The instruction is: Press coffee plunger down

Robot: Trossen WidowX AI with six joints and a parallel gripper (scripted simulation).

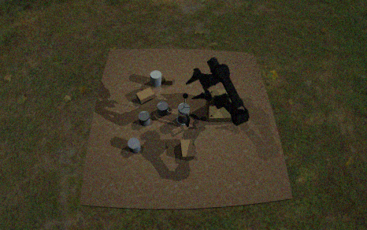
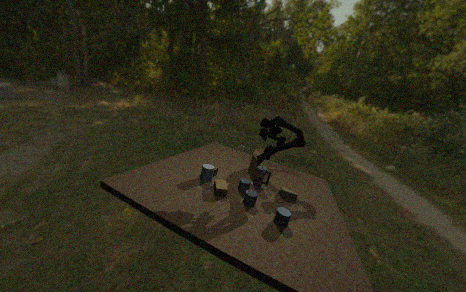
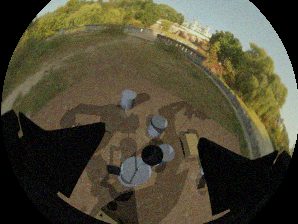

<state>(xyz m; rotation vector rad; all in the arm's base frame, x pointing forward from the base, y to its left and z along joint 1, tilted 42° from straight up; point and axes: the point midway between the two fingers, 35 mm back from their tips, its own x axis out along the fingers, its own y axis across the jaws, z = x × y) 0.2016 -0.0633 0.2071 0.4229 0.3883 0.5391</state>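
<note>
Right now my gripper tip is 1 cm short of the coffee press and 19 cm above it.
</note>
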